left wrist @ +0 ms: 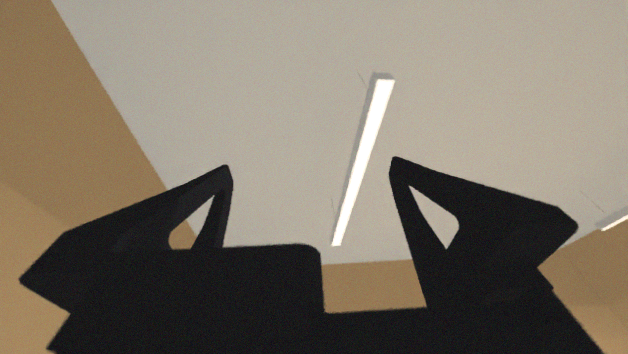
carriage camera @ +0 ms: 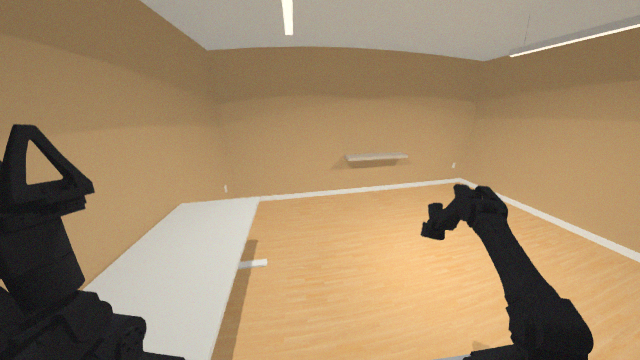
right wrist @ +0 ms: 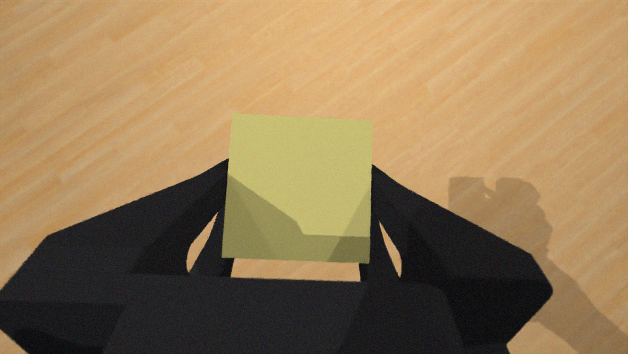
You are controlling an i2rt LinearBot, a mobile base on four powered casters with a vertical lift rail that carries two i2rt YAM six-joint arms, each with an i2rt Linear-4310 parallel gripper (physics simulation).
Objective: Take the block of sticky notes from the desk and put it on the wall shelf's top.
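Frame: origin at the left arm's base, x left, y back, z up, level; metres.
Where they show: left gripper, fingertip midpoint: (left wrist: 311,169); right gripper, fingertip midpoint: (right wrist: 301,168).
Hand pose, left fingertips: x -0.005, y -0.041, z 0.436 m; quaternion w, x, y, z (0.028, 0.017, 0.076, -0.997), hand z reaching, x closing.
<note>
After its pixels a point has its place.
The block of sticky notes (right wrist: 299,185) @(x -0.904, y -0.593, z -0.140 m), yellow and square, is held between the two fingers of my right gripper (right wrist: 301,168) @(x -0.909, y -0.600, z -0.171 m) in the right wrist view, above the wood floor. In the carriage camera the right gripper shows at the right of the picture, with the block not distinguishable there. The wall shelf (carriage camera: 376,157) @(x -1.277, y -2.706, z -0.267 m) is a thin light board on the far wall, right of the middle. The white desk (carriage camera: 185,250) @(x 0.481, y -0.630, z -0.281 m) stands at the left. My left gripper (left wrist: 311,169) @(x -0.005, y -0.041, z 0.436 m) is open and empty, raised toward the ceiling; one of its fingers shows at the left edge of the carriage camera.
The wood floor (carriage camera: 340,260) @(x -0.516, y -1.246, z -1.002 m) stretches from the desk to the right wall. A white desk foot (carriage camera: 254,263) sticks out past the desk's right edge. A white baseboard (carriage camera: 350,191) @(x -0.885, y -2.894, z -0.968 m) runs along the far wall below the shelf. A ceiling lamp (carriage camera: 287,17) @(x -0.151, y -1.249, z 1.076 m) (left wrist: 365,155) @(x -0.251, y -0.643, z 1.076 m) hangs overhead.
</note>
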